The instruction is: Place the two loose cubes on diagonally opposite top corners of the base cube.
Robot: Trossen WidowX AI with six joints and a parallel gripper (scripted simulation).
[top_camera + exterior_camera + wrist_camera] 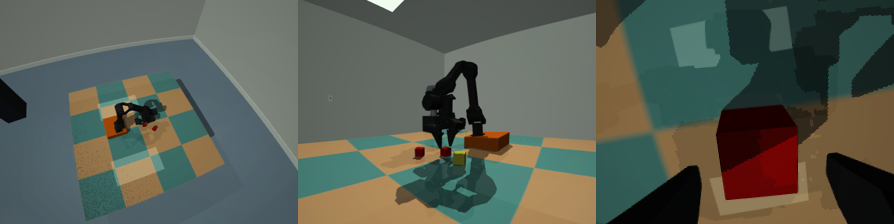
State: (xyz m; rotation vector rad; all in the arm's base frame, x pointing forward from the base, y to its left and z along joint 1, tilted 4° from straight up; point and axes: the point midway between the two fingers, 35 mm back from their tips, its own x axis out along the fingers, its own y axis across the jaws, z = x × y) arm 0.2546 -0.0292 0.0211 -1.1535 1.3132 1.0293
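My gripper tip is now 10 cm to the right of the yellow cube, 4 cm short of it and 1 cm above it.
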